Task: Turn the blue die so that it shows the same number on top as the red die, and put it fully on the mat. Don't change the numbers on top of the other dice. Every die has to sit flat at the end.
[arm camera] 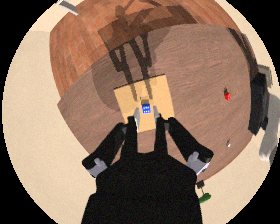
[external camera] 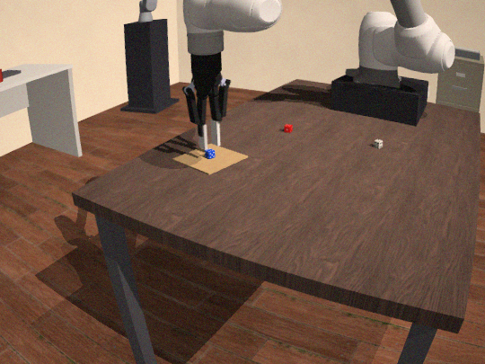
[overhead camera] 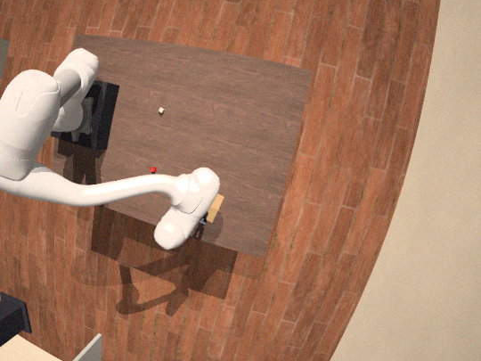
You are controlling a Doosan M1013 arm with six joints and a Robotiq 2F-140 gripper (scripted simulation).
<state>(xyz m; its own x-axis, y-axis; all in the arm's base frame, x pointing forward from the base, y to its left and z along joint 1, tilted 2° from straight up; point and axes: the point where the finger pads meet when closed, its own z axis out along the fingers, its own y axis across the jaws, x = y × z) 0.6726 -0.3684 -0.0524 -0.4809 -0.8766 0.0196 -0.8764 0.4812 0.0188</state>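
Now: the blue die 5 cm below my hand. From my hand the other things lie so: white die: 41 cm to the left, 25 cm behind, 6 cm below; tan mat: 7 cm below; red die: 27 cm behind, 13 cm to the left, 6 cm below.
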